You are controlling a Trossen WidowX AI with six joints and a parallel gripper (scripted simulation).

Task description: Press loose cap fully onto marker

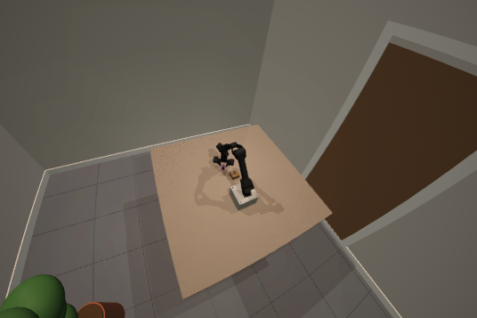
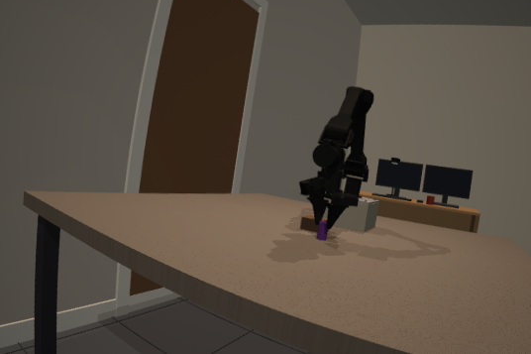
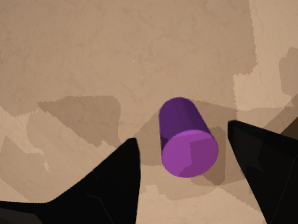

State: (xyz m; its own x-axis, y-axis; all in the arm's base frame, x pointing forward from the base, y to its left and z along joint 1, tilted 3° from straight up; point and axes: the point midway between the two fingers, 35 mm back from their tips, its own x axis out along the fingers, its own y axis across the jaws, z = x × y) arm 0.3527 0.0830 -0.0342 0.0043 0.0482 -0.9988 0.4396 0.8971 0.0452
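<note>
The purple cap is 10 mm below my gripper tip. From my gripper tip the other things lie so: holder block 100 mm behind, 80 mm to the right, 20 mm below.
</note>
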